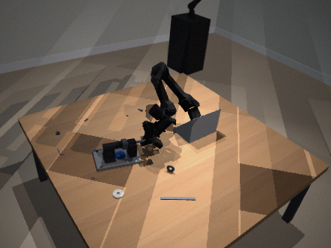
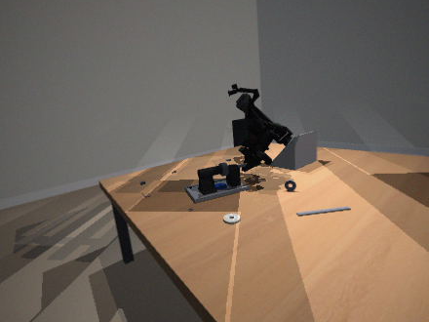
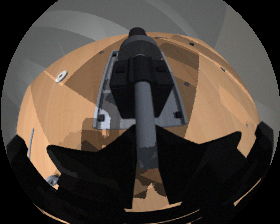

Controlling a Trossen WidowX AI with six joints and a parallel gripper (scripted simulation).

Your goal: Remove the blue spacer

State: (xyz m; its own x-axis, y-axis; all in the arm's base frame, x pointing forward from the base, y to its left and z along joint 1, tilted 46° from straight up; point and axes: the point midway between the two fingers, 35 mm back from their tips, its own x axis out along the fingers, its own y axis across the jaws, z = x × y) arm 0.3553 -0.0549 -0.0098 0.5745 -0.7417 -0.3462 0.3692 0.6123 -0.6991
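Now: gripper tip 90 mm short of the grey piece, 30 mm to the left of it and 30 mm below it. The rest, counted from my gripper tip: blue spacer 100 mm ahead, 40 mm to the right, 40 mm below; shaft 30 mm ahead, 30 mm above, 10 mm to the right; dark flat bar 350 mm to the left, 60 mm ahead, 50 mm below.
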